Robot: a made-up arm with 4 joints.
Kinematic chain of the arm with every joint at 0, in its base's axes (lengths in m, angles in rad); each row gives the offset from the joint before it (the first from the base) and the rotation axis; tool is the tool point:
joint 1: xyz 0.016 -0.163 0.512 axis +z
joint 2: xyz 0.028 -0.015 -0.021 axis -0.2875 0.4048 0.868
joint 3: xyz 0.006 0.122 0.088 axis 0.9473 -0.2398 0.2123
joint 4: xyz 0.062 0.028 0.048 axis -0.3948 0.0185 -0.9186
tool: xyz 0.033 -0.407 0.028
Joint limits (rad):
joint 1: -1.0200..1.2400
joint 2: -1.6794..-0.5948
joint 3: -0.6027..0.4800
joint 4: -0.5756..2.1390
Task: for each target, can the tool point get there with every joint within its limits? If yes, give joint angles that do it. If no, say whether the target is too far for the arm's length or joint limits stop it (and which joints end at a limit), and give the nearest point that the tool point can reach.
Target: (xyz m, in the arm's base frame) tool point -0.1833 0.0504 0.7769
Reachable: yes | joints -0.3044 -1.0706 -0.3372 1.0151
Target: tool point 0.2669 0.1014 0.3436
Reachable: no: joint limits stop it (at a limit: joint 1, joint 2, joint 3) | nearest point 0.0981 0.1270 0.4864 | short by 0.223 m
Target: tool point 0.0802 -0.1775 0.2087
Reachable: no: joint limits stop it (at a limit: joint 1, joint 2, joint 3) | nearest point 0.0683 -0.3655 0.3423 | short by 0.231 m
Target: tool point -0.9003 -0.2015 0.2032
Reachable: no: too far | nearest point -0.3393 -0.2070 0.4572 | short by 0.616 m
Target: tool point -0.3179 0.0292 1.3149
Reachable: no: too far | nearest point -0.2062 0.0186 0.9381 | short by 0.393 m
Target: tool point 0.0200 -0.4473 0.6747
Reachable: yes | joints 0.9452 -0.8002 -0.1626 0.3787
